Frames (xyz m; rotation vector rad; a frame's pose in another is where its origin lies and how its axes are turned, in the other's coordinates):
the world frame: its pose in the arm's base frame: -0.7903 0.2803 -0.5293 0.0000 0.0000 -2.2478
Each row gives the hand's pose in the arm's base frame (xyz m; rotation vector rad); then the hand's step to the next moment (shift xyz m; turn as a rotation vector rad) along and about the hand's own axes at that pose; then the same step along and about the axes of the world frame.
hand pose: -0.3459 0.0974 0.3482 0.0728 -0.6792 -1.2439
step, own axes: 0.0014 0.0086 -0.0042 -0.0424 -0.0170 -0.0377
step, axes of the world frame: -0.0064 0.0072 0.0007 -0.0148 -0.0139 -0.0556
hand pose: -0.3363 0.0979 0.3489 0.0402 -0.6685 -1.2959
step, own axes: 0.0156 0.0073 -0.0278 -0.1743 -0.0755 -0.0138
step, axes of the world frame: 0.0030 0.0299 -0.0130 -0.0509 -0.1421 -0.1162
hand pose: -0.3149 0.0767 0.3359 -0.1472 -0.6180 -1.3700
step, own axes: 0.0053 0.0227 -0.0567 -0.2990 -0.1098 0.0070
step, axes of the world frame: -0.0058 0.0470 -0.0390 -0.1068 -0.2483 -0.1687
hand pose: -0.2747 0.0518 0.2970 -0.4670 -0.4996 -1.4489
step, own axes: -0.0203 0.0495 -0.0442 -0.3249 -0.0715 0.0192
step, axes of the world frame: -0.0267 0.0427 -0.0478 -0.1534 -0.2392 -0.1740
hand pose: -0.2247 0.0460 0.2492 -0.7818 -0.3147 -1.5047
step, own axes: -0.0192 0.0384 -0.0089 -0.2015 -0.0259 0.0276
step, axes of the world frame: -0.0241 0.0226 -0.0288 -0.1150 -0.1361 -0.1014
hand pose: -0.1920 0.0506 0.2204 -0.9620 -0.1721 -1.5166
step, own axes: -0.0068 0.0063 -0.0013 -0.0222 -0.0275 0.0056
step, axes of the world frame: -0.0049 0.0014 -0.0079 -0.0053 -0.0354 0.0008
